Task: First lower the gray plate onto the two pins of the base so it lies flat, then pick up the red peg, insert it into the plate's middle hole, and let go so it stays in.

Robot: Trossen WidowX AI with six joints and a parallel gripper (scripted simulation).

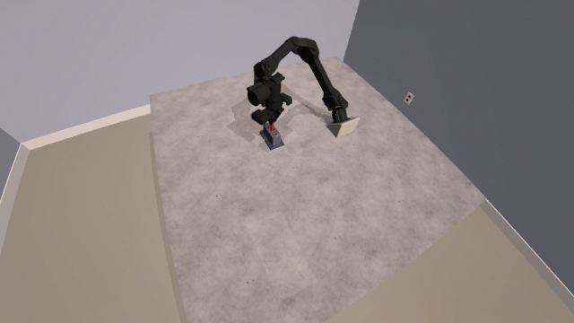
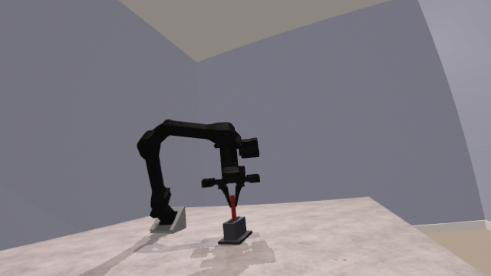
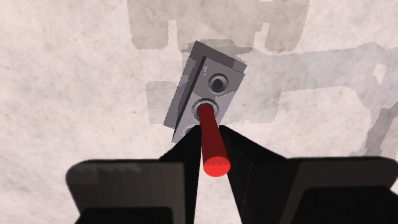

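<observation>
The red peg is right at my gripper tip. From my gripper tip the other things lie so: gray plate 5 cm below; then dark flat base 9 cm below.
</observation>
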